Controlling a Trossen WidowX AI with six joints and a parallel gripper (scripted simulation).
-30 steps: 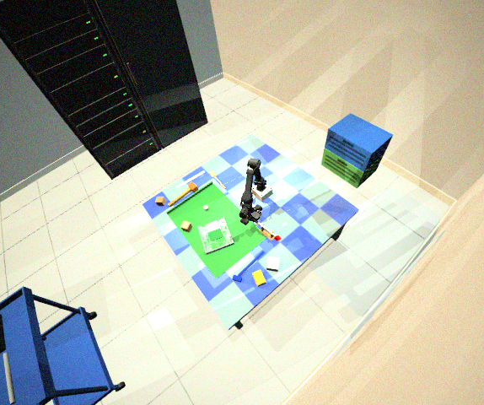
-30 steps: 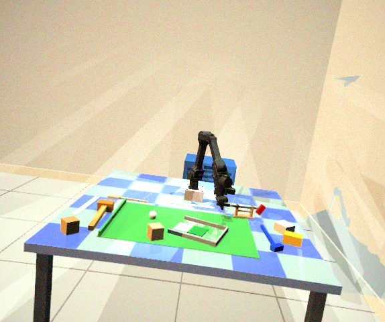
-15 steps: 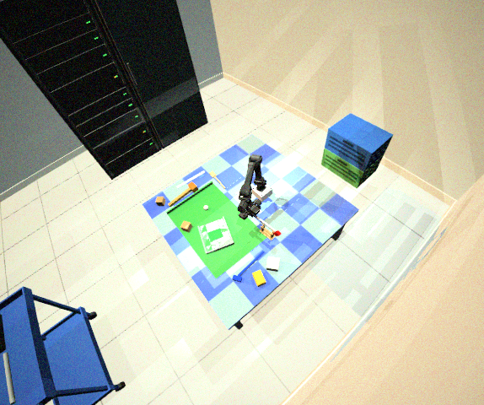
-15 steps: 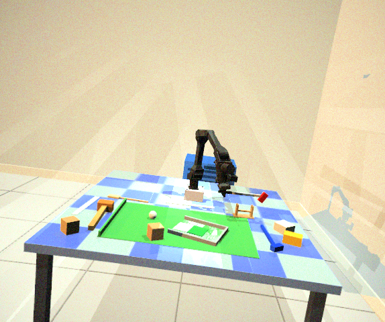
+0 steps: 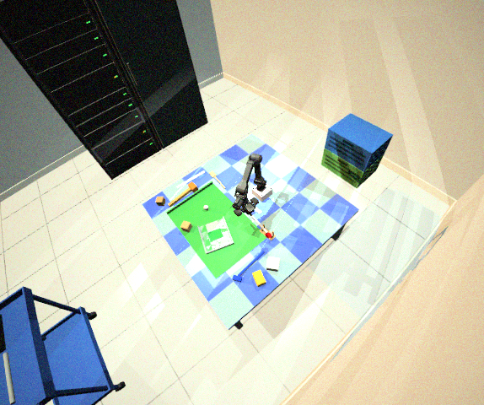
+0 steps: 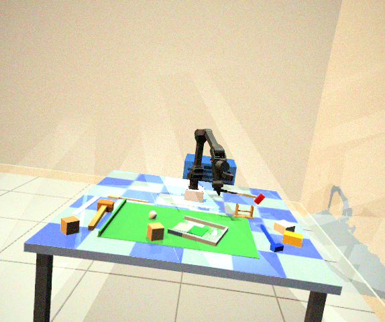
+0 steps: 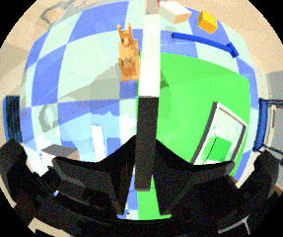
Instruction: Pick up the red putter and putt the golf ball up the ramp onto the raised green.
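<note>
Now: gripper tip 11 cm to the right of the red putter, 2 cm below it and 2 cm short of it. The rest, counted from my gripper tip: white golf ball (37 cm to the right, 12 cm ahead, 10 cm below); small wooden rack (16 cm to the left, 9 cm below, 1 cm behind); blue tool (28 cm ahead, 22 cm to the left, 11 cm below).
</note>
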